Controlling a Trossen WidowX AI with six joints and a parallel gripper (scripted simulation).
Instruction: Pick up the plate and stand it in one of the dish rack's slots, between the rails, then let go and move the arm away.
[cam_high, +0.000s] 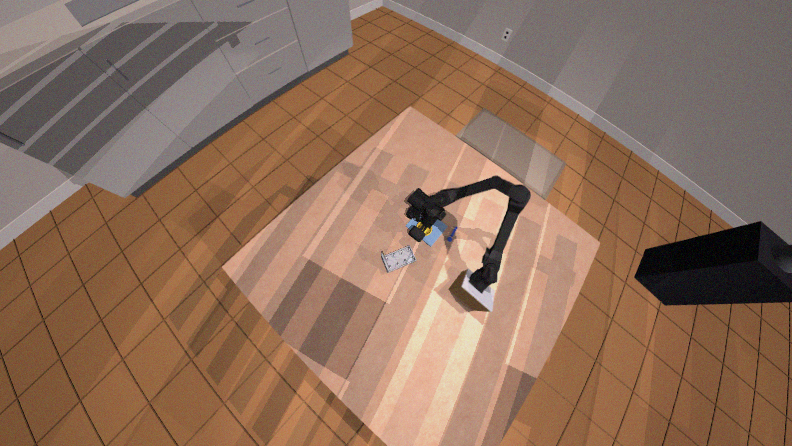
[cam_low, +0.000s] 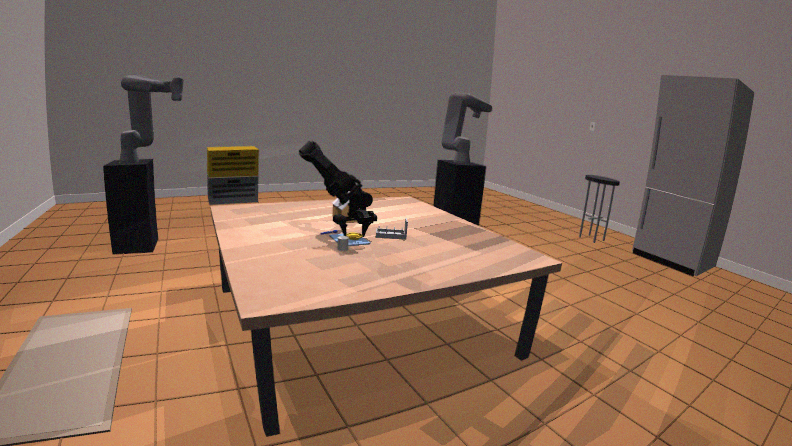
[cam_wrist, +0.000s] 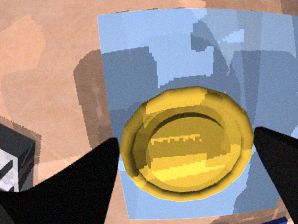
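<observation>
My gripper tip is 2 cm past the grey dish rack, 18 cm to the right of it and 1 cm below it. Also, from my gripper tip: white cup: 10 cm ahead, 8 cm to the right, 1 cm above; blue utensil: 12 cm behind, 7 cm to the right, 1 cm below; yellow plate: 1 cm above.
</observation>
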